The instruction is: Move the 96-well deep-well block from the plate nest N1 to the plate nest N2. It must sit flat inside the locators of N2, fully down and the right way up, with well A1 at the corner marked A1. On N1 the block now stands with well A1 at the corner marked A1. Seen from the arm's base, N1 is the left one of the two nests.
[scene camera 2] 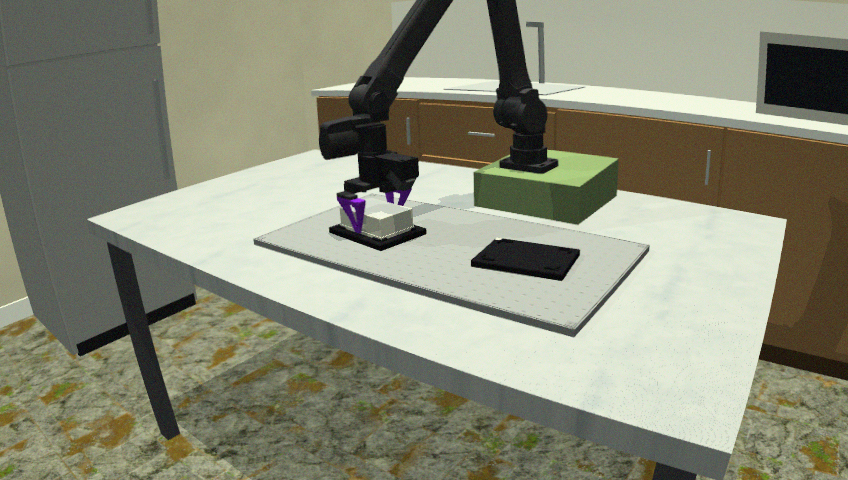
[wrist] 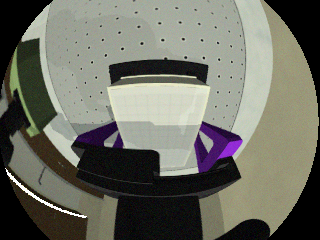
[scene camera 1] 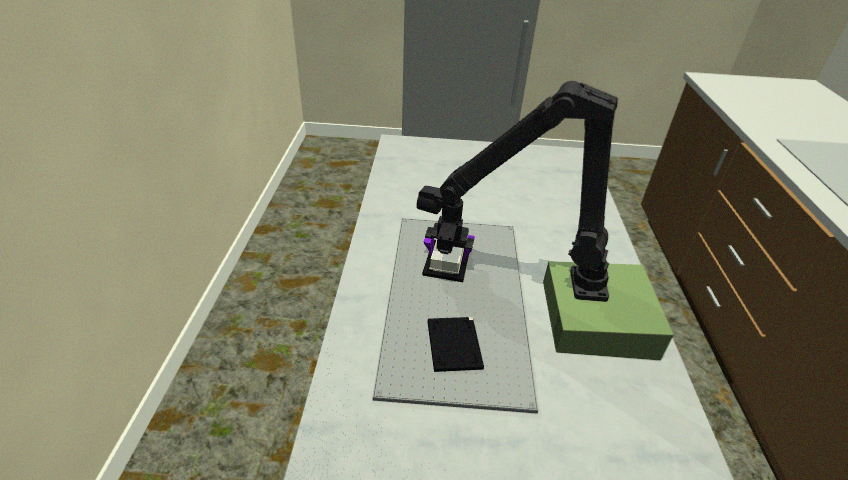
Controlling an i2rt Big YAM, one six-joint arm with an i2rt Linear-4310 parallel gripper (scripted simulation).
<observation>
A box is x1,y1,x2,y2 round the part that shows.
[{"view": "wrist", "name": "my gripper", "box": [71,121,242,239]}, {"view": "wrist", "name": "white deep-well block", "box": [107,74,209,166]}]
</observation>
